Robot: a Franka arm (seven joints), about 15 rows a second.
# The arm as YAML. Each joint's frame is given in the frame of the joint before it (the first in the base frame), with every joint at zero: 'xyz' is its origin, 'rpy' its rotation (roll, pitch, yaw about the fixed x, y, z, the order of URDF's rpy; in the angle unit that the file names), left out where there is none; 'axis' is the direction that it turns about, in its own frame. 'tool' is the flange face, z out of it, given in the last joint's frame.
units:
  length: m
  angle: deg
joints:
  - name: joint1
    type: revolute
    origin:
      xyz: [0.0, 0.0, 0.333]
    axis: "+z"
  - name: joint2
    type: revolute
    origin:
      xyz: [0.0, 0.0, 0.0]
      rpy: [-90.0, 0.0, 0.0]
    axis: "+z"
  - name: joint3
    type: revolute
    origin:
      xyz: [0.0, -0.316, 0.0]
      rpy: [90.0, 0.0, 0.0]
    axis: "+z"
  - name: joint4
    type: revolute
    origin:
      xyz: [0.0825, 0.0, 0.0]
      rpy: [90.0, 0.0, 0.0]
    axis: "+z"
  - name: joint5
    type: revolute
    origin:
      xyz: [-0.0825, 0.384, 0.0]
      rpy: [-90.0, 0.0, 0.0]
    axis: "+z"
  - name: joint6
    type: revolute
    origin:
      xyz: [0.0, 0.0, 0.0]
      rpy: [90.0, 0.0, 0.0]
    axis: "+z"
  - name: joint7
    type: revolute
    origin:
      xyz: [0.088, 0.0, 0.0]
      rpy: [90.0, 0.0, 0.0]
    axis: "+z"
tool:
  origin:
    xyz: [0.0, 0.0, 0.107]
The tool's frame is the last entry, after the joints.
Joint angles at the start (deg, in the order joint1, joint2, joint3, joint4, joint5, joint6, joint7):
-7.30 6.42 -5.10 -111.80 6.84 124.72 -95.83
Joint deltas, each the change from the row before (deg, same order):
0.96 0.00 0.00 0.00 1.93 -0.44 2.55
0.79 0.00 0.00 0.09 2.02 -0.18 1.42
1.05 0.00 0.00 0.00 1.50 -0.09 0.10
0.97 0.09 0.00 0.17 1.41 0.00 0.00
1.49 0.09 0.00 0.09 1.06 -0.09 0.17
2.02 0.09 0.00 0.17 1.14 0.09 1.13
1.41 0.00 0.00 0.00 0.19 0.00 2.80
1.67 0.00 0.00 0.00 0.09 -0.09 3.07
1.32 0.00 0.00 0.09 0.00 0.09 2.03
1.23 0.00 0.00 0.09 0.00 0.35 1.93
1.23 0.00 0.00 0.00 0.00 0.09 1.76
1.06 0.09 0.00 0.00 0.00 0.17 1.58
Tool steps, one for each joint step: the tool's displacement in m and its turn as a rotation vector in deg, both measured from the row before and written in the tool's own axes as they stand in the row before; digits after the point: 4 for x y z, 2 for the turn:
0.0113 -0.0005 0.0015 0.41 1.73 2.69
0.0096 -0.0002 0.0005 0.12 1.77 1.76
0.0118 -0.0012 0.0017 0.22 1.35 -0.09
0.0110 -0.0003 0.0013 0.07 1.26 -0.18
0.0158 -0.0017 0.0032 0.37 1.02 -0.69
0.0213 -0.0022 0.0036 0.26 1.13 -0.21
0.0142 -0.0026 0.0031 0.33 0.28 1.54
0.0166 -0.0041 0.0039 0.50 0.19 1.50
0.0131 -0.0033 0.0022 0.15 0.11 0.73
0.0122 -0.0030 0.0016 -0.13 0.15 0.72
0.0118 -0.0042 0.0026 0.22 0.08 0.57
0.0099 -0.0036 0.0031 0.18 0.05 0.57

